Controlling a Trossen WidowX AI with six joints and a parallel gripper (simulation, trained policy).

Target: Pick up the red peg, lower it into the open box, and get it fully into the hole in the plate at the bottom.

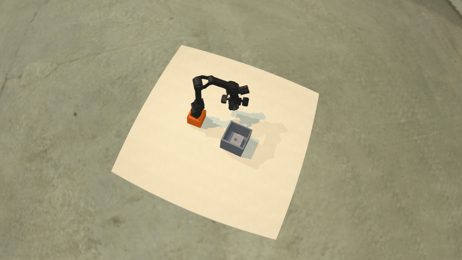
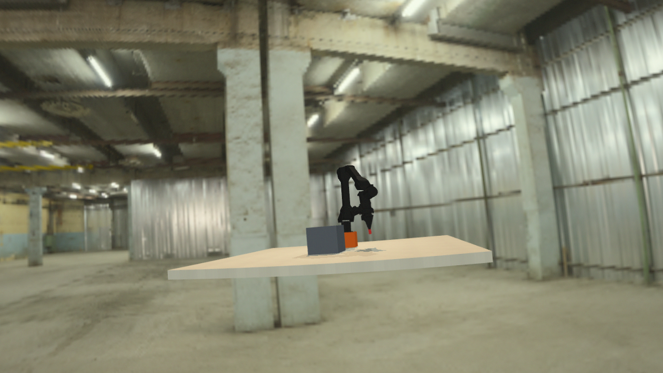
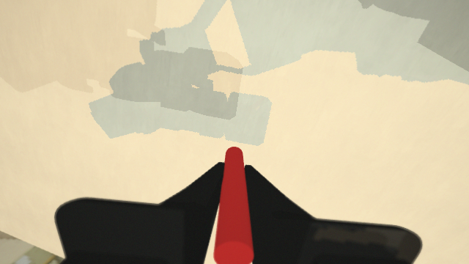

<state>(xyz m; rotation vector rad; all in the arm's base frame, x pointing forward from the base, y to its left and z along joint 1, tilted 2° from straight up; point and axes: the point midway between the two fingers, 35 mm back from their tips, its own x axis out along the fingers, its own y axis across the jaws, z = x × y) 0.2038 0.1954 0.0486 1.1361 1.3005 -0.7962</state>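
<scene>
My gripper tip is now 12 cm short of the plate, 21 cm to the left of it and 6 cm above it. Also, from my gripper tip: red peg (2 cm above).
</scene>
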